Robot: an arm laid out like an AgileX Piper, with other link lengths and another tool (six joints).
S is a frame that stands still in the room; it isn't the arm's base.
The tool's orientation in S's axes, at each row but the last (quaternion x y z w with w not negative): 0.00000, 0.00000, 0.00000, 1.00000; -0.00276, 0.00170, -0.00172, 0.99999; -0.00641, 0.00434, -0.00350, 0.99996; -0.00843, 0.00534, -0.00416, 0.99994; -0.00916, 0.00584, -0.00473, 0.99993; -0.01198, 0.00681, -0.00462, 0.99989; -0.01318, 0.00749, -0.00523, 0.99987; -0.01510, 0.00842, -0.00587, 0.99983; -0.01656, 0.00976, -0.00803, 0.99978; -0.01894, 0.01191, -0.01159, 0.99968; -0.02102, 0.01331, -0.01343, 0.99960
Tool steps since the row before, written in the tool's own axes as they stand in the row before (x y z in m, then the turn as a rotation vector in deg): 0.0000, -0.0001, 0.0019, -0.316, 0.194, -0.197; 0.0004, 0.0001, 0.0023, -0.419, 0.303, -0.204; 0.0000, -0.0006, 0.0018, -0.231, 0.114, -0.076; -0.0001, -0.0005, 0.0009, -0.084, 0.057, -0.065; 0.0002, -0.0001, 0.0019, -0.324, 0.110, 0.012; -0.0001, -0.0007, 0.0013, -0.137, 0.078, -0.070; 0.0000, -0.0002, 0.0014, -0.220, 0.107, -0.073; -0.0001, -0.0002, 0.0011, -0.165, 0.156, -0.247; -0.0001, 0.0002, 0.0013, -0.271, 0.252, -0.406; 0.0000, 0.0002, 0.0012, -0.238, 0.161, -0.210; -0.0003, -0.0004, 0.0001, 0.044, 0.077, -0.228
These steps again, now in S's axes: 0.0000, -0.0001, 0.0019, -0.316, 0.194, -0.197; 0.0004, 0.0001, 0.0023, -0.419, 0.303, -0.204; 0.0000, -0.0006, 0.0018, -0.231, 0.115, -0.075; -0.0001, -0.0005, 0.0009, -0.084, 0.057, -0.065; 0.0002, -0.0001, 0.0019, -0.323, 0.113, 0.014; -0.0001, -0.0007, 0.0013, -0.137, 0.078, -0.070; 0.0000, -0.0002, 0.0014, -0.220, 0.107, -0.073; -0.0001, -0.0002, 0.0011, -0.167, 0.150, -0.249; -0.0001, 0.0002, 0.0013, -0.275, 0.243, -0.409; 0.0000, 0.0002, 0.0012, -0.239, 0.159, -0.210; -0.0003, -0.0004, 0.0001, 0.040, 0.066, -0.232
